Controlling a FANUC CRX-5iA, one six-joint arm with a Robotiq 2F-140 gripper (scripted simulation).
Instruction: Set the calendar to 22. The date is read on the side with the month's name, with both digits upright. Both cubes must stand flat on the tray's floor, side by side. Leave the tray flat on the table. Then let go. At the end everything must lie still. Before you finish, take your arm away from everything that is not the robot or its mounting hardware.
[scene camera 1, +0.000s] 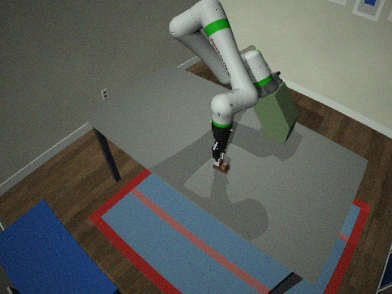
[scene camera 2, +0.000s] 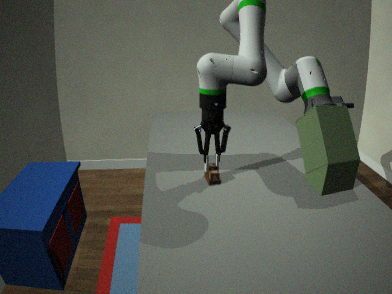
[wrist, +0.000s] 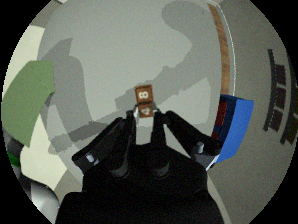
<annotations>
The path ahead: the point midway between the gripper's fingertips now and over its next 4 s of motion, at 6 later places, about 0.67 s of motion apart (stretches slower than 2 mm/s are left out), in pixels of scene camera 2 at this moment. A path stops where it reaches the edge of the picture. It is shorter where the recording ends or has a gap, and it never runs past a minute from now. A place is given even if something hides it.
My gripper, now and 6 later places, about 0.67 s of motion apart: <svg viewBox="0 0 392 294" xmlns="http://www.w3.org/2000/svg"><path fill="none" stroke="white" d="M211 170L211 171L211 172L211 162L212 148L212 144L212 133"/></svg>
</annotations>
